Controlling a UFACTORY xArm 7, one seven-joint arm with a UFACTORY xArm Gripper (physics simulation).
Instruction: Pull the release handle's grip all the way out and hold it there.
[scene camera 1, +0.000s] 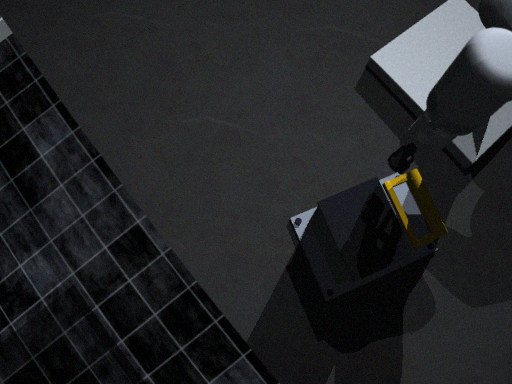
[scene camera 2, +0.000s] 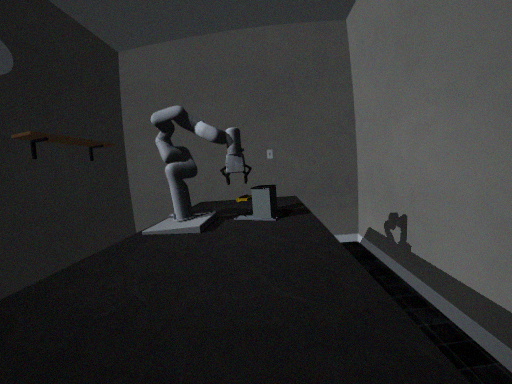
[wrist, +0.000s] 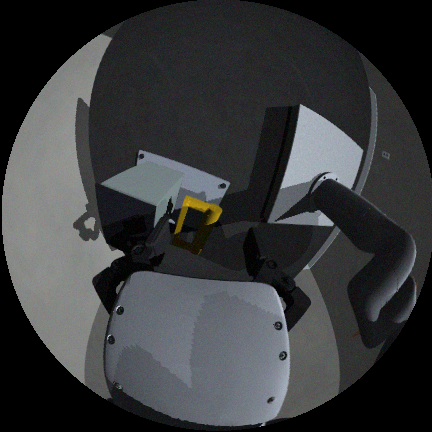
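Note:
The release handle's yellow rectangular grip (scene camera 1: 428, 210) (scene camera 2: 243, 198) (wrist: 197, 202) stands at the side of a box-shaped housing (scene camera 1: 347, 215) (scene camera 2: 263, 203) (wrist: 145, 179), above a pale bolted base plate (scene camera 1: 306, 217) (wrist: 202, 177). A small pale piece shows between grip and housing in the wrist view; how far out the grip stands is not clear. My gripper (scene camera 2: 237, 181) (wrist: 207, 232) is open and empty, pointing down. In scene camera 2 its fingertips are above the grip and apart from it. In the wrist view the grip appears between the fingers, nearer the left one.
The arm's pale base slab (scene camera 1: 420, 55) (scene camera 2: 180, 225) (wrist: 320, 150) is near the housing, on the grip's side. A tiled floor (scene camera 1: 75, 250) lies beyond the table edge. A wooden shelf (scene camera 2: 65, 139) is on the left wall. Dark shadows cover parts of the housing.

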